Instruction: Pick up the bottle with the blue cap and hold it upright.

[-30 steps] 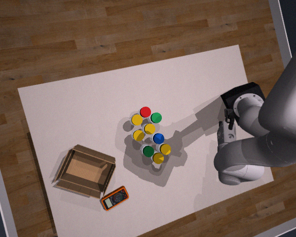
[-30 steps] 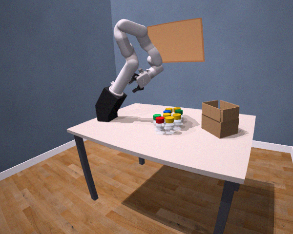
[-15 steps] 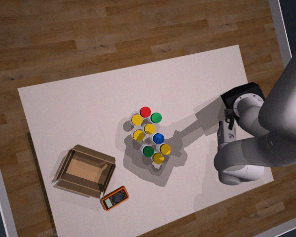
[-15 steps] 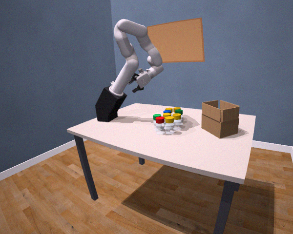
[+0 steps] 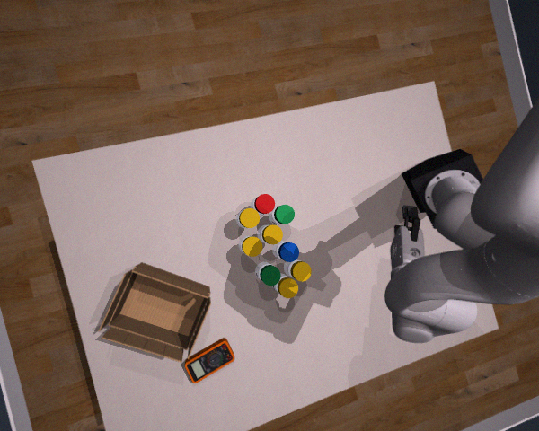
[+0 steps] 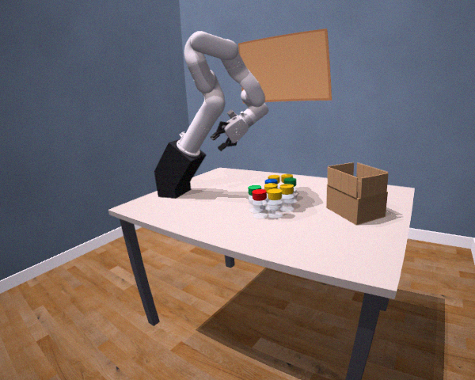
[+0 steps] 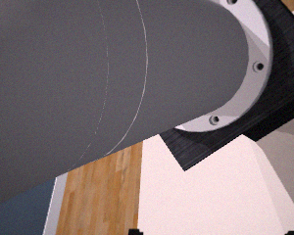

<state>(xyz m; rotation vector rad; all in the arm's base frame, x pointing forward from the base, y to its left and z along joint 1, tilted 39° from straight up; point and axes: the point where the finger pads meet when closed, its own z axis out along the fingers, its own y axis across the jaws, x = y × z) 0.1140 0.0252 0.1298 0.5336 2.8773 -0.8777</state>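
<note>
My hand is 26 cm short of the blue-capped bottle, 22 cm above it and 5 cm to the right of it. From my hand the other things lie so: red-capped bottle (31 cm ahead, 22 cm below, 9 cm to the right); then cardboard box (61 cm ahead, 20 cm below, 15 cm to the left).
</note>
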